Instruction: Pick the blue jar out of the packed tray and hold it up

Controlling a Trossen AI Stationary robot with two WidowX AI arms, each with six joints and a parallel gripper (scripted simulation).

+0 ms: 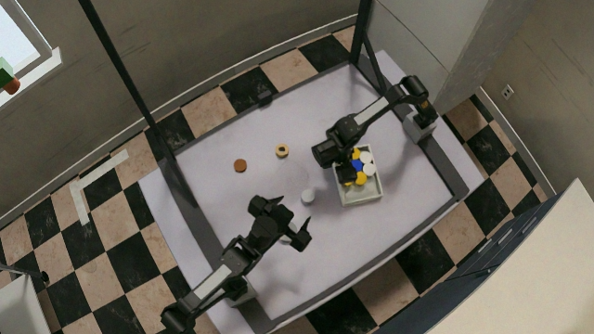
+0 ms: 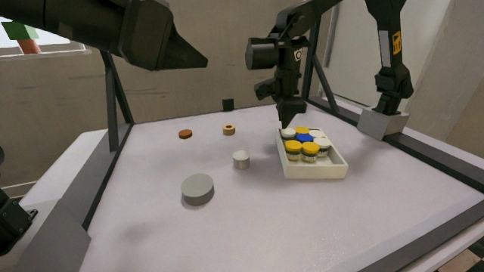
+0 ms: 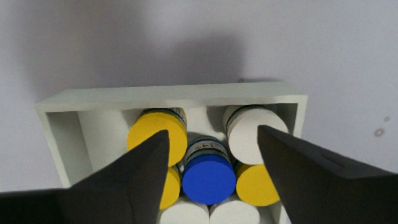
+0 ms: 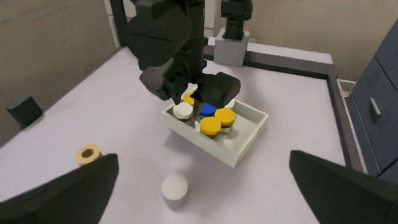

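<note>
Right now my left hand is 4 cm short of the blue jar, 6 cm to the right of it and 10 cm above it. From my left hand the other things lie so: wide grey disc 4 cm ahead, 27 cm to the right, 11 cm below; tan ring 19 cm behind, 8 cm to the right, 11 cm below; brown disc 25 cm behind, 23 cm to the right, 12 cm below.
</note>
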